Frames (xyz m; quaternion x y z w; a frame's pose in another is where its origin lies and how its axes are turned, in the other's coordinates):
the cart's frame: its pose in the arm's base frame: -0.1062 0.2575 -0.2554 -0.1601 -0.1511 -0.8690 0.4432
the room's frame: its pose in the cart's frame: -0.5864 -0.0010 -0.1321 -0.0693 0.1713 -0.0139 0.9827
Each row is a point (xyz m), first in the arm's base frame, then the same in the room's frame.
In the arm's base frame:
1: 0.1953 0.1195 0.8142
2: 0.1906 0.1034 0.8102
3: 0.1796 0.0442 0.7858
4: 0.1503 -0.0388 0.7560
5: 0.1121 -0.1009 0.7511
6: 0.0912 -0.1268 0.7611
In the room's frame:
1: 0.5160 0.3002 1.3961
2: 0.5312 0.3065 1.3909
3: 0.5825 0.3344 1.3625
4: 0.6634 0.3626 1.3264
5: 0.7352 0.3707 1.3158
6: 0.7692 0.3701 1.3231

